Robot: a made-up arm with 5 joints.
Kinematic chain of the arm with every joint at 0, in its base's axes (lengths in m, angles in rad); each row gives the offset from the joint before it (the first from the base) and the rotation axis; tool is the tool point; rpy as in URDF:
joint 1: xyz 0 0 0.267 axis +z
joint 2: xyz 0 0 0 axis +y
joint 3: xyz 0.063 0 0.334 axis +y
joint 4: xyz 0.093 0 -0.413 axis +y
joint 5: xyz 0.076 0 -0.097 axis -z
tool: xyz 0 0 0 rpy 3.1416 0 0
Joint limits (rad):
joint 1: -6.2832..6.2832
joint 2: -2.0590..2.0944
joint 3: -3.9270..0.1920
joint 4: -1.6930..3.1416
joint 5: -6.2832..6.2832
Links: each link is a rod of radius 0.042 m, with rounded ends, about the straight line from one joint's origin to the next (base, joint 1, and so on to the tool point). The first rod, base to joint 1, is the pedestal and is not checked.
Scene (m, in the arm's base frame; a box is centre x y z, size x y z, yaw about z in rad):
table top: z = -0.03
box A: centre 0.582 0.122 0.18 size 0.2 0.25 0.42 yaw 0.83
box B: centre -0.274 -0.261 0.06 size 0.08 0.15 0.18 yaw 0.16
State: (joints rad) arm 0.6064 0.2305 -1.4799 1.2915 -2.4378
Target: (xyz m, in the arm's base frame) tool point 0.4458 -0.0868 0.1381
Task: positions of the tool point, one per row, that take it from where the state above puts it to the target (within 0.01 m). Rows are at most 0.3 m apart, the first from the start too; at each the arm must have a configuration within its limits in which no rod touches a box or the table.
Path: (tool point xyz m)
1: 0.4779 0.2675 0.6213
2: 0.3752 0.1649 0.7722
3: 0.2195 0.0722 0.8719
4: 0.0292 0.0066 0.9095
5: -0.1706 -0.0216 0.8807
6: -0.3527 -0.0104 0.7888
7: -0.1089 0.0008 0.8657
8: 0.1346 -0.0060 0.8358
9: 0.3336 -0.0272 0.7142
10: 0.4570 -0.0543 0.5317
11: 0.4923 -0.0771 0.3270
12: 0.4458 -0.0868 0.1381

